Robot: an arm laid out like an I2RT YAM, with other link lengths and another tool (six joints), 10 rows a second.
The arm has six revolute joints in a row. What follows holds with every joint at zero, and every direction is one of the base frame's.
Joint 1 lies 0.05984 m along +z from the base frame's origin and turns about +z.
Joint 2 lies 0.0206 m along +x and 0.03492 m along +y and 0.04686 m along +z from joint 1 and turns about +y.
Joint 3 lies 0.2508 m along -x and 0.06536 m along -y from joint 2 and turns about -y.
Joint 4 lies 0.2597 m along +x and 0.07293 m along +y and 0.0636 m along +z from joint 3 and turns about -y.
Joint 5 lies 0.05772 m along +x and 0.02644 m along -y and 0.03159 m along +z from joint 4 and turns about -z.
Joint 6 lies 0.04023 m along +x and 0.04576 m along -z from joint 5 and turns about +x.
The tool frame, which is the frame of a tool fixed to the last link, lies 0.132 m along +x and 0.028 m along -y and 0.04 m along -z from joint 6; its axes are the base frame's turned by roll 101.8, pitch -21.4 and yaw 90 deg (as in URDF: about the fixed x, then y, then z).
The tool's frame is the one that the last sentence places.
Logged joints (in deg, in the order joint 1, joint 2, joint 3, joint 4, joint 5, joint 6), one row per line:
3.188 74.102 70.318 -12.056 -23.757 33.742
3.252 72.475 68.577 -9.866 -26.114 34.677
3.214 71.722 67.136 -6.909 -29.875 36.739
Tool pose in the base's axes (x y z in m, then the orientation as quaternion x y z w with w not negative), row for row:
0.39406 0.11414 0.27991 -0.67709 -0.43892 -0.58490 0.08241
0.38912 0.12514 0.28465 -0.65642 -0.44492 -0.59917 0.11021
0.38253 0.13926 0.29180 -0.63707 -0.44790 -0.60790 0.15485
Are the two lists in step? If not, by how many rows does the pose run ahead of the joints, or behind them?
The pose runs 1 row ahead of the joints: the pose in row i belongs to the joints in row i + 1.
